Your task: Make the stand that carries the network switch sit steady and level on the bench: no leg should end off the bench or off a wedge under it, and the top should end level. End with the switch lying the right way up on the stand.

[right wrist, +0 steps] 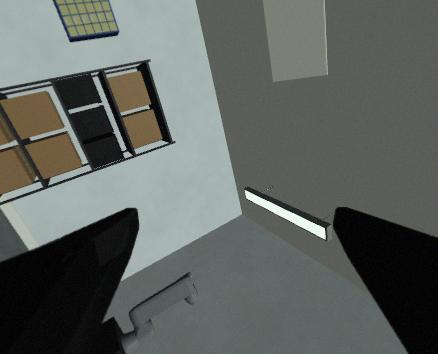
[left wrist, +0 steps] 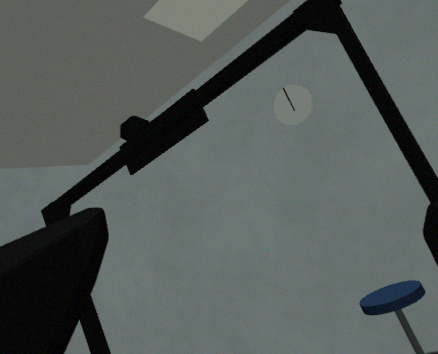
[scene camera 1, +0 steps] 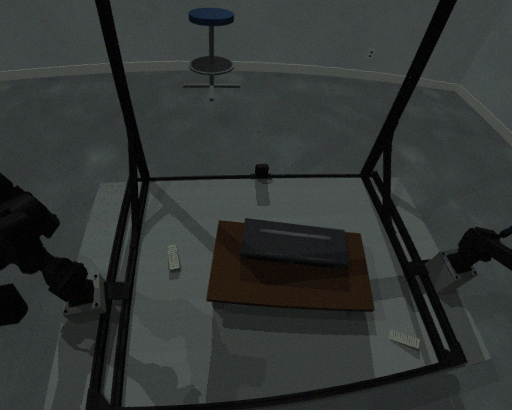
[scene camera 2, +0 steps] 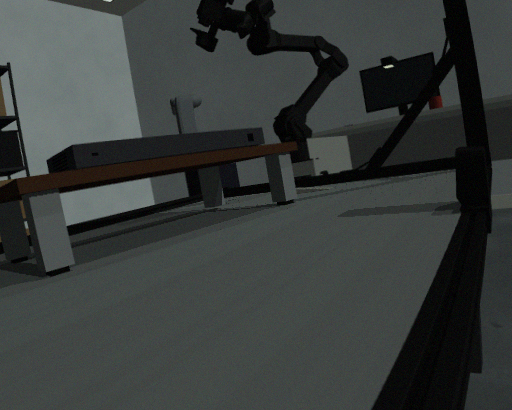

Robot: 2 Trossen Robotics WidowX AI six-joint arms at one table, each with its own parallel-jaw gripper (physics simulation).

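Places are measured from the left arm's base along level axes (x left, y back, z up), in metres.
Where they show: left gripper, fingertip midpoint: [left wrist: 261, 220]; right gripper, fingertip midpoint: [right wrist: 237, 216] [scene camera 2: 196, 14]; left arm's base, origin of the base link: [scene camera 1: 458, 263]; right arm's base, origin of the base link: [scene camera 1: 81, 293] [scene camera 2: 299, 162].
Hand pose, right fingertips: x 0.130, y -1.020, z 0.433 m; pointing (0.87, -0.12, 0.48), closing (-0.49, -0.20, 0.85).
Observation:
Each offset is from my right fingertips to the top centre of the thing. Level surfaces: height alone.
The stand has a brown top [scene camera 1: 279, 290] [scene camera 2: 173, 163] on pale legs {dx -0.354, dy +0.339, dz -0.458 m} [scene camera 2: 280, 176] and stands mid-bench. The dark grey network switch {dx -0.273, dy +0.516, dz -0.416 m} [scene camera 1: 295, 244] [scene camera 2: 165, 146] lies flat on it, toward its far side, top face up. Two white wedges lie loose on the bench: one {dx -0.333, dy +0.176, dz -0.532 m} [scene camera 1: 173, 257] left of the stand, one {dx +0.022, dy +0.794, dz -0.532 m} [scene camera 1: 404, 339] near the front right corner. My right gripper [scene camera 2: 207, 34] [right wrist: 231, 260] is open and empty, raised high and pointing at the room. Of my left gripper only one finger [left wrist: 70, 267] shows; it points up at the wall and holds nothing.
A black frame [scene camera 1: 132, 134] encloses the bench {dz -0.544 m} [scene camera 1: 295, 366], with a small camera block [scene camera 1: 262, 170] on its far rail. The arm bases sit at the left [scene camera 1: 75, 285] and right [scene camera 1: 447, 264] edges. A blue stool [scene camera 1: 210, 16] stands beyond. A monitor [scene camera 2: 397, 81] stands behind.

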